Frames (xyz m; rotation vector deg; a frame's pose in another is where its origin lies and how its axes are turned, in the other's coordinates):
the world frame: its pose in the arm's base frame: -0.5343 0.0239 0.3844 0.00 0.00 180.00
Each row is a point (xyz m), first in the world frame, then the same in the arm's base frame.
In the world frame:
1: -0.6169 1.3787 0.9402
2: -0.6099 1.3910 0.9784
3: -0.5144 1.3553 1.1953
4: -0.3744 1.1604 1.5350
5: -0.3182 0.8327 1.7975
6: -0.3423 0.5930 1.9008
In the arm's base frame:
1: 0.0826 -1.3548 1.3246
2: 0.0756 -1.3671 1.3628
3: -0.0199 -1.3314 1.5797
4: -0.1599 -1.1365 1.9194
5: -0.2161 -0.8088 2.1819
6: -0.1920 -0.5691 2.2852

